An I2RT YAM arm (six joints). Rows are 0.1 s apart.
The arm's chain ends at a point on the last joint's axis. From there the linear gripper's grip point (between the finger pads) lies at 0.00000 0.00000 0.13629 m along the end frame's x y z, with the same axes.
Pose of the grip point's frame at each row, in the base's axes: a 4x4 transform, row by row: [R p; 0 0 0 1], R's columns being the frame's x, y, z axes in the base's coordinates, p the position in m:
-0.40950 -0.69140 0.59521 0.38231; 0.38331 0.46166 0.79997 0.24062; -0.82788 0.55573 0.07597 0.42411; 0 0 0 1
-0.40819 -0.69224 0.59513 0.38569; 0.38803 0.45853 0.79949 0.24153; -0.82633 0.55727 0.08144 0.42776; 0 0 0 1
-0.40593 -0.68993 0.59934 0.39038; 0.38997 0.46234 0.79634 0.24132; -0.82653 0.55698 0.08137 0.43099; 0 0 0 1
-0.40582 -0.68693 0.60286 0.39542; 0.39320 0.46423 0.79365 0.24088; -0.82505 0.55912 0.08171 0.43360; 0 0 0 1
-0.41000 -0.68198 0.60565 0.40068; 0.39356 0.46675 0.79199 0.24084; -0.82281 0.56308 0.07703 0.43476; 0 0 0 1
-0.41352 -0.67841 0.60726 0.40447; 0.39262 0.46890 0.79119 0.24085; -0.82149 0.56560 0.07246 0.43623; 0 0 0 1
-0.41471 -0.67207 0.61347 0.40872; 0.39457 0.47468 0.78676 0.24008; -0.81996 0.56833 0.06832 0.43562; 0 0 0 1
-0.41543 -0.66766 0.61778 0.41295; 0.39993 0.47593 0.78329 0.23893; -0.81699 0.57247 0.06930 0.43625; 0 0 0 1
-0.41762 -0.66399 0.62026 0.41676; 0.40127 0.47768 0.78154 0.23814; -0.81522 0.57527 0.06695 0.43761; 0 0 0 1
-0.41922 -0.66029 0.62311 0.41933; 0.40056 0.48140 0.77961 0.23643; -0.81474 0.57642 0.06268 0.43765; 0 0 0 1
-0.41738 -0.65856 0.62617 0.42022; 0.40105 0.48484 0.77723 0.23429; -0.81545 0.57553 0.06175 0.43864; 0 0 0 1
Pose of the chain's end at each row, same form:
-0.40950 -0.69140 0.59521 0.30119; 0.38331 0.46166 0.79997 0.13159; -0.82788 0.55573 0.07597 0.41376; 0 0 0 1
-0.40819 -0.69224 0.59513 0.30458; 0.38803 0.45853 0.79949 0.13257; -0.82633 0.55727 0.08144 0.41666; 0 0 0 1
-0.40593 -0.68993 0.59934 0.30870; 0.38997 0.46234 0.79634 0.13279; -0.82653 0.55698 0.08137 0.41990; 0 0 0 1
-0.40582 -0.68693 0.60286 0.31326; 0.39320 0.46423 0.79365 0.13271; -0.82505 0.55912 0.08171 0.42246; 0 0 0 1
-0.41000 -0.68198 0.60565 0.31814; 0.39356 0.46675 0.79199 0.13290; -0.82281 0.56308 0.07703 0.42426; 0 0 0 1
-0.41352 -0.67841 0.60726 0.32171; 0.39262 0.46890 0.79119 0.13302; -0.82149 0.56560 0.07246 0.42635; 0 0 0 1
-0.41471 -0.67207 0.61347 0.32511; 0.39457 0.47468 0.78676 0.13285; -0.81996 0.56833 0.06832 0.42631; 0 0 0 1
-0.41543 -0.66766 0.61778 0.32875; 0.39993 0.47593 0.78329 0.13218; -0.81699 0.57247 0.06930 0.42681; 0 0 0 1
-0.41762 -0.66399 0.62026 0.33222; 0.40127 0.47768 0.78154 0.13162; -0.81522 0.57527 0.06695 0.42849; 0 0 0 1
-0.41922 -0.66029 0.62311 0.33441; 0.40056 0.48140 0.77961 0.13018; -0.81474 0.57642 0.06268 0.42911; 0 0 0 1
-0.41738 -0.65856 0.62617 0.33488; 0.40105 0.48484 0.77723 0.12836; -0.81545 0.57553 0.06175 0.43022; 0 0 0 1

